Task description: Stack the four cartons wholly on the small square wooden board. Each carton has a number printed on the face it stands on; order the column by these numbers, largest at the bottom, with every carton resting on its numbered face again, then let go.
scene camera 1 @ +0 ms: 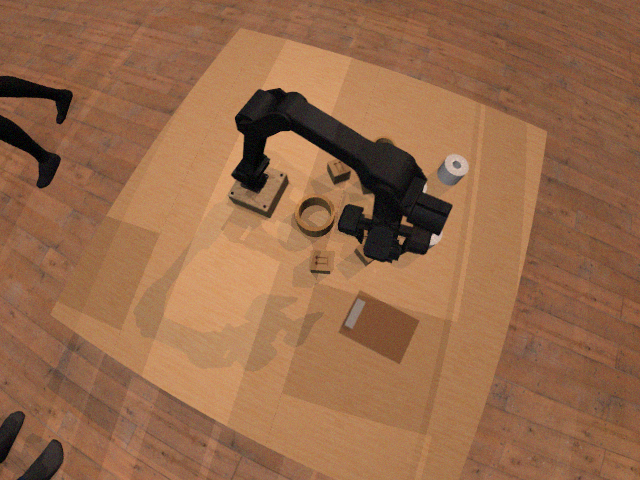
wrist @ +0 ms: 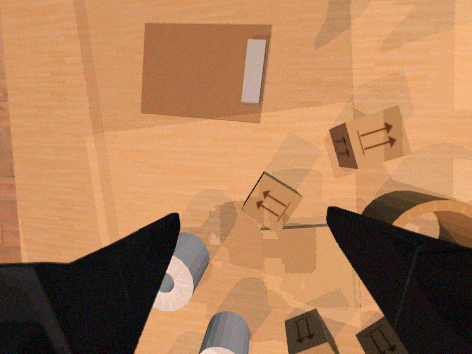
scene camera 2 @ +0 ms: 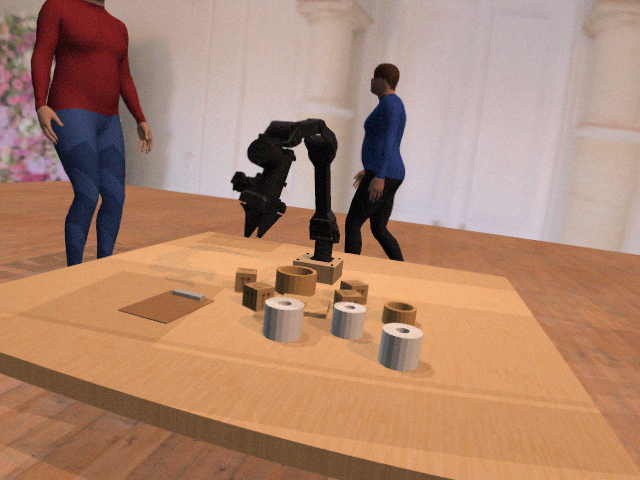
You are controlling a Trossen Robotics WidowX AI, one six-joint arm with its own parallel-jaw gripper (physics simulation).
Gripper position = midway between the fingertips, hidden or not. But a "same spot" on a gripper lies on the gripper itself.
my gripper: scene camera 1; wrist; scene camera 2 252, 237
same spot on my gripper: (wrist: 108, 294) = (scene camera 1: 405, 243)
